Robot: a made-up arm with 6 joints. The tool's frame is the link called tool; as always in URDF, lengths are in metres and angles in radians. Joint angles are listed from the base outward. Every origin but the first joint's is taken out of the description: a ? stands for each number. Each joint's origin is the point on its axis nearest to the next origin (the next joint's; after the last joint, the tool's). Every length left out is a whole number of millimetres.
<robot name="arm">
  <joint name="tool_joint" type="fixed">
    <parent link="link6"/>
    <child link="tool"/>
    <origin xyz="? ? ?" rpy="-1.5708 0 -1.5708"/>
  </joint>
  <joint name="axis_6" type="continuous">
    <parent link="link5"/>
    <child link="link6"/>
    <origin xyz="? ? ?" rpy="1.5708 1.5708 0"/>
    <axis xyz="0 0 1"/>
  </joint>
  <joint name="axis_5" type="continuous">
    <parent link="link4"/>
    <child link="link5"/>
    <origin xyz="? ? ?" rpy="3.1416 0 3.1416"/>
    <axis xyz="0 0 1"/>
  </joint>
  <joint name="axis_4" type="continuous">
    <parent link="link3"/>
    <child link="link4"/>
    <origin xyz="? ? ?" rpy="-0.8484 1.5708 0"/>
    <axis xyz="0 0 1"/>
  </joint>
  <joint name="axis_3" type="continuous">
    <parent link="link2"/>
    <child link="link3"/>
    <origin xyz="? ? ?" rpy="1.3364 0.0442 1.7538"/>
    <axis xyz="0 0 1"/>
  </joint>
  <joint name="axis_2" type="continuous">
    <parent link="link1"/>
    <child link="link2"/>
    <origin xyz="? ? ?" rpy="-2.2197 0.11 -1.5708"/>
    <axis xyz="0 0 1"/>
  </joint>
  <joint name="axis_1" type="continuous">
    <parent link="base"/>
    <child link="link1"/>
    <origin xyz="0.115 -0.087 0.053" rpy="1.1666 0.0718 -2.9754"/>
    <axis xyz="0 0 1"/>
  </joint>
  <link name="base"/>
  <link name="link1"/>
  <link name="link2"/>
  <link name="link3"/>
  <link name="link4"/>
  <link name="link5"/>
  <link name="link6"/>
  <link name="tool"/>
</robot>
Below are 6 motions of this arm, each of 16 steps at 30 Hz.
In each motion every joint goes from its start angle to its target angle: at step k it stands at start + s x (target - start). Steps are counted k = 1, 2, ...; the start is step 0. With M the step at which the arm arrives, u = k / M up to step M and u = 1 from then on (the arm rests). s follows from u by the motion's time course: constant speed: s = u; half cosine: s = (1 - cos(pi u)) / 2; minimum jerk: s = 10 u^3 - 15 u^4 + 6 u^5.
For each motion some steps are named. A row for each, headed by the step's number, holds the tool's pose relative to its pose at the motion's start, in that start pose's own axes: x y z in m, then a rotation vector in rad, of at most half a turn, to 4 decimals.
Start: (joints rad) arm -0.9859 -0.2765 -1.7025 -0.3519 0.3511 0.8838
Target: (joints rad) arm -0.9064 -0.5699 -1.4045 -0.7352 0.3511 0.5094
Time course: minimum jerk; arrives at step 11
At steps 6, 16:
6: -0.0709 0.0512 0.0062 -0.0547 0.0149 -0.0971
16: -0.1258 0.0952 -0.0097 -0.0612 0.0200 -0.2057

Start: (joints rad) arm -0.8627 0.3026 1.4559 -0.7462 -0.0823 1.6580
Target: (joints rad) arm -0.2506 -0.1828 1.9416 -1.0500 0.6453 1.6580
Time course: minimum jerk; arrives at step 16
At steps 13, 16:
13: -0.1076 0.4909 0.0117 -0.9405 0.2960 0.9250
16: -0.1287 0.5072 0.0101 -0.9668 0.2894 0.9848

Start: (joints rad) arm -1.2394 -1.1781 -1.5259 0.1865 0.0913 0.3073
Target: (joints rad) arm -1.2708 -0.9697 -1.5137 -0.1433 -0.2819 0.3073
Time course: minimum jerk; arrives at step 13
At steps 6, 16:
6: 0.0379 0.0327 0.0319 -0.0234 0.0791 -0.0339
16: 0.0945 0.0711 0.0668 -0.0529 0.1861 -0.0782

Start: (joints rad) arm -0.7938 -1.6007 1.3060 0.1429 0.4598 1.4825
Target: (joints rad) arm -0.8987 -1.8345 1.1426 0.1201 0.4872 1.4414
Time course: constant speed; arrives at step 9
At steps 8, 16:
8: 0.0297 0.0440 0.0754 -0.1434 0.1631 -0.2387
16: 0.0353 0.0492 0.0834 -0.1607 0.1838 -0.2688

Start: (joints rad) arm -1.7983 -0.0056 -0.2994 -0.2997 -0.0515 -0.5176
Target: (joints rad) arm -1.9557 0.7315 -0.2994 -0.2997 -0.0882 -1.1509
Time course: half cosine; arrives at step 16
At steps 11, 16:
11: 0.3233 0.1958 0.2697 -0.5168 0.9205 0.0693
16: 0.4267 0.2884 0.2686 -0.6814 1.1740 0.0333

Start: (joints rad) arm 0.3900 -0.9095 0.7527 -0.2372 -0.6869 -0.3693
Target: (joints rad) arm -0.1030 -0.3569 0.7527 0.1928 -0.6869 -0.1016
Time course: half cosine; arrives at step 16
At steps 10, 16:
10: -0.0051 -0.1440 0.0115 -0.4093 -0.3600 0.8151
16: 0.0136 -0.1429 0.0512 -0.5981 -0.4833 1.1805

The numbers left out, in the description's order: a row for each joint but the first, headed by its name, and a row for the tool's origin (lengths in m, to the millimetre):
tool: 0.188 0.239 0
axis_6: 0.176 -0.283 0
axis_5: -0.021 0.047 0
axis_4: 0.083 0.182 0
axis_3: 0.05 0.061 0
axis_2: 0.333 0.435 0

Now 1 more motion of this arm.
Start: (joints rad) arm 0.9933 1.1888 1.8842 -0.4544 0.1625 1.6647
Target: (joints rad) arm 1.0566 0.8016 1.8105 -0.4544 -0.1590 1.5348
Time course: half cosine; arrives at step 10
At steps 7, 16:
7: 0.1393 -0.0247 -0.0120 0.1110 0.4380 -0.0244
16: 0.1698 -0.0306 -0.0244 0.1373 0.5500 -0.0423

